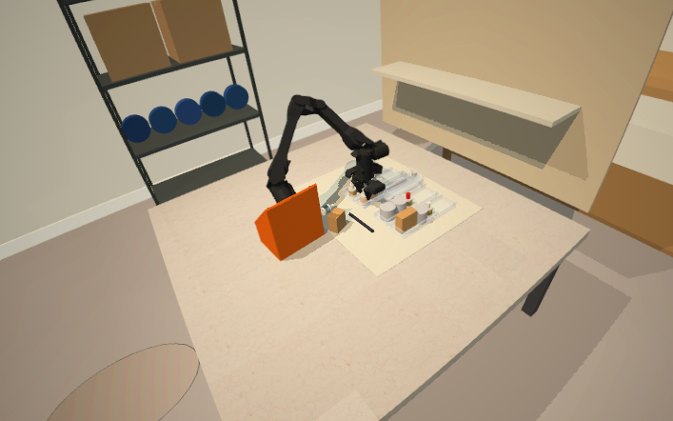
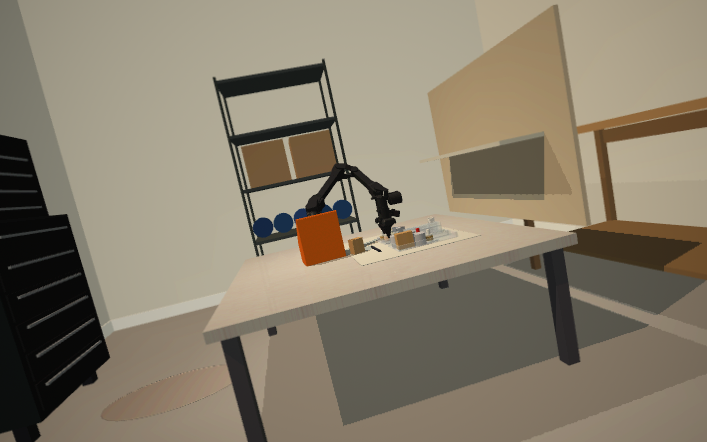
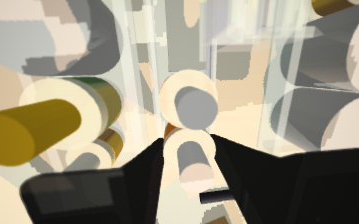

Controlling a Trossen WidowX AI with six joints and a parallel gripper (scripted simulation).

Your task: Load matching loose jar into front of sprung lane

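Now: the black stick 100 mm behind my gripper tip, 80 mm to the right of it and 20 mm below it. Also, from my gripper tip: tan box 180 mm behind, 40 mm to the right, 10 mm above.
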